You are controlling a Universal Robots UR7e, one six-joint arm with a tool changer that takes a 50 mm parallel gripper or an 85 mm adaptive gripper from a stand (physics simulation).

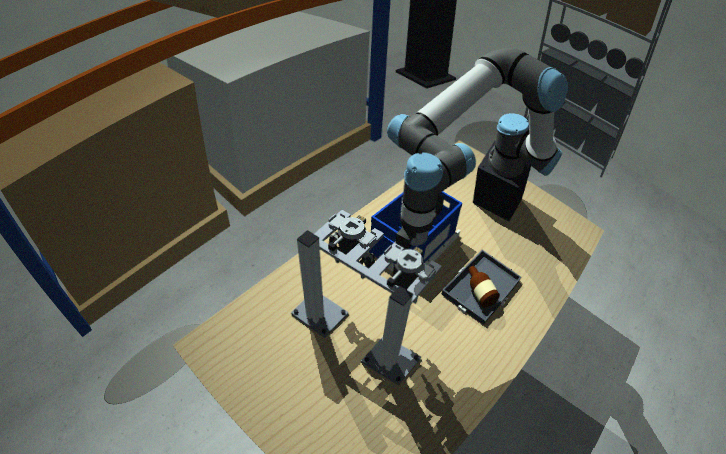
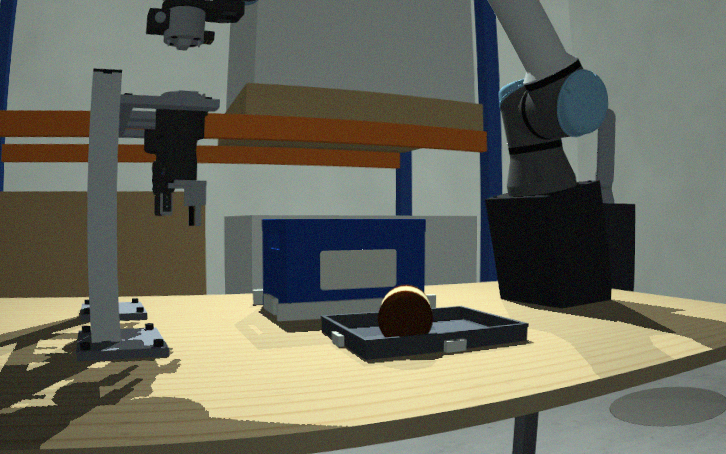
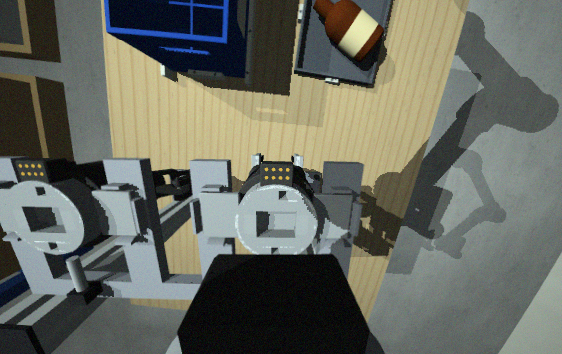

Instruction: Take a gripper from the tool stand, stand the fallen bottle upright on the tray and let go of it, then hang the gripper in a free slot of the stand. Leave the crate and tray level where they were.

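Where they show: hand, its tool point: (image 2: 183, 41); arm's base, origin of its link: (image 1: 506, 162) (image 2: 542, 189).
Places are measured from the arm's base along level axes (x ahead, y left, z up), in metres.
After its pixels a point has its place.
The brown bottle (image 1: 484, 289) {z -0.164, x 0.418, y 0.277 m} (image 2: 405, 310) {z -0.184, x 0.411, y 0.318 m} (image 3: 355, 32) {z -0.165, x 0.412, y 0.264 m} lies on its side in the dark tray (image 1: 505, 278) {z -0.233, x 0.264, y 0.276 m} (image 2: 492, 335) {z -0.225, x 0.287, y 0.329 m} (image 3: 312, 55) {z -0.233, x 0.448, y 0.196 m}, its neck toward the crate side. The arm's bare tool flange (image 2: 183, 43) {z 0.200, x 0.715, y 0.195 m} carries no gripper and is above the near gripper on the tool stand (image 1: 309, 278) {z 0.002, x 0.899, y 0.002 m} (image 2: 104, 203) {z -0.043, x 0.808, y 0.268 m} (image 3: 175, 287) {z 0.104, x 0.817, y 0.105 m}, with a gap between them. That near gripper (image 2: 179, 209) hangs with its fingers apart and empty; its round coupling plate (image 1: 420, 263) {z 0.121, x 0.705, y 0.207 m} (image 3: 250, 235) {z 0.121, x 0.729, y 0.163 m} faces up. A second gripper's coupling plate (image 1: 344, 230) {z 0.120, x 0.784, y 0.006 m} (image 3: 72, 220) {z 0.121, x 0.753, y 0.028 m} shows in the far slot; its fingers are hidden or unclear.
The blue crate (image 1: 455, 219) {z -0.123, x 0.300, y 0.013 m} (image 2: 289, 256) {z -0.128, x 0.534, y 0.051 m} (image 3: 165, 35) {z -0.063, x 0.553, y -0.040 m} stands upright between the stand and the arm's base (image 1: 500, 190) {z -0.084, x 0.065, y 0.040 m} (image 2: 551, 251) {z -0.125, x 0.039, y 0.096 m}, beside the tray. The stand's two posts rise from bolted foot plates. Pallet racking (image 2: 484, 160) with large boxes is behind the table.
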